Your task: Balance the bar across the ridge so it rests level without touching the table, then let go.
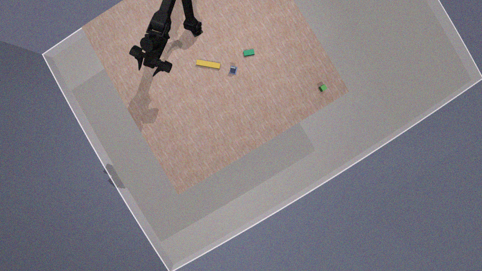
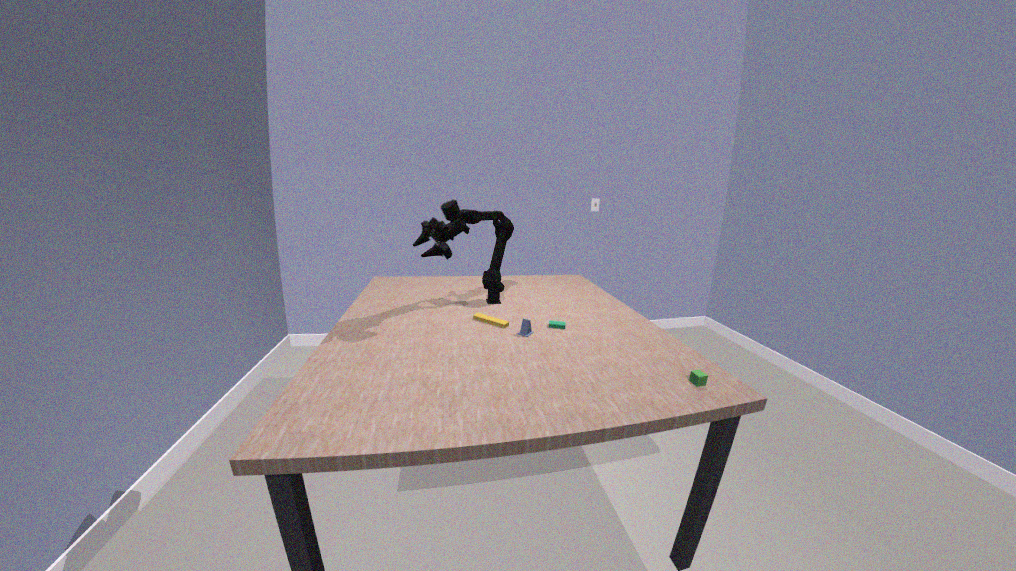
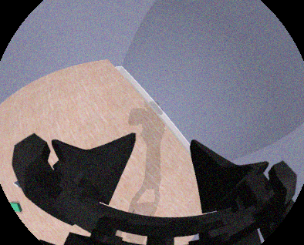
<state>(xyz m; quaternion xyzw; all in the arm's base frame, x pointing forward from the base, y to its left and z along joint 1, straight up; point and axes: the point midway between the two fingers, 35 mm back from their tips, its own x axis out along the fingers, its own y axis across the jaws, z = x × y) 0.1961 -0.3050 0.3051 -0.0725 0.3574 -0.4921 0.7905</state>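
Now: the yellow bar 290 mm to the left of my gripper tip, 280 mm below it and 30 mm ahead of it. From my gripper tip the other things lie so: teal-green block (550 mm to the left, 280 mm below, 100 mm ahead); green cube (830 mm to the left, 540 mm ahead, 270 mm below).
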